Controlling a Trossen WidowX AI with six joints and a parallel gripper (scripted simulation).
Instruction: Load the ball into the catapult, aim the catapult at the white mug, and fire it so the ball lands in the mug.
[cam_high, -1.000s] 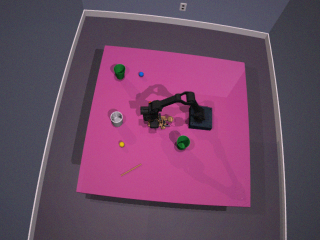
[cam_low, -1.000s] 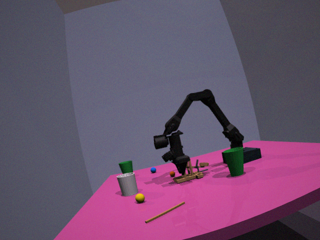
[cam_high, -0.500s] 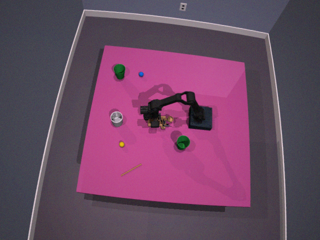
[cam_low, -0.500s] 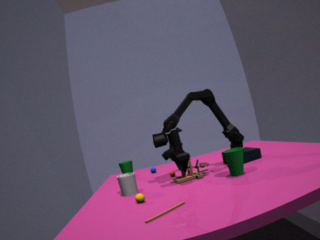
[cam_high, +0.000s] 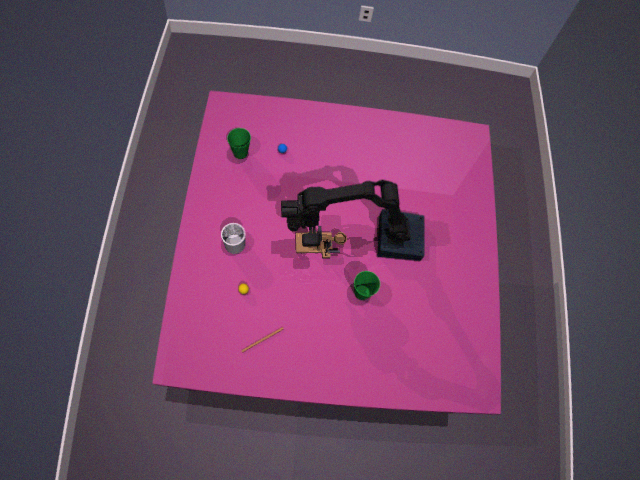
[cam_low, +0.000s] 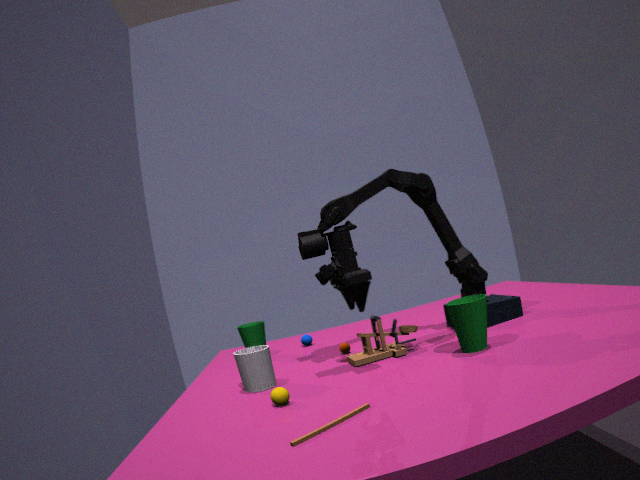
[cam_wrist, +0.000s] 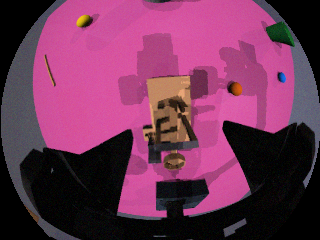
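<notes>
My gripper tip is 140 mm to the left of the orange ball, 120 mm above it and 60 mm short of it. Also, from my gripper tip: yellow ball 240 mm to the left, 190 mm ahead, 120 mm below; white mug 270 mm ahead, 110 mm below, 60 mm to the left; wooden catapult 80 mm below, 60 mm behind.
</notes>
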